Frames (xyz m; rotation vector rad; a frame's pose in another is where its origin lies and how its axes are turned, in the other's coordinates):
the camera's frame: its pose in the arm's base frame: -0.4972 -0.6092 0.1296 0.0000 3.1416 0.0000
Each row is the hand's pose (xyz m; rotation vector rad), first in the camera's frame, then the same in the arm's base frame.
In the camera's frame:
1: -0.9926 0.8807 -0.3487 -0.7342 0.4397 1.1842
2: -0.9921 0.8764 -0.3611 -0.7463 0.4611 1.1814
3: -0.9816 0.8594 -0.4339 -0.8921 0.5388 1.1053
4: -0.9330 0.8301 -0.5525 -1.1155 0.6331 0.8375
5: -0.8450 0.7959 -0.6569 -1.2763 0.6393 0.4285
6: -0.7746 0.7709 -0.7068 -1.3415 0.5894 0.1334
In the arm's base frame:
1: 0.4954 0.2715 0.4783 -1.5111 -2.0811 -0.9369
2: 0.4949 0.2672 0.4907 -1.4979 -2.0609 -0.9463
3: 0.4844 0.2502 0.5635 -1.3682 -1.9802 -1.1043
4: 0.4358 0.2209 0.6821 -1.0129 -1.9262 -1.3490
5: 0.3478 0.1867 0.7865 -0.5199 -1.9598 -1.5485
6: 0.2774 0.1617 0.8364 -0.1641 -1.9991 -1.6499

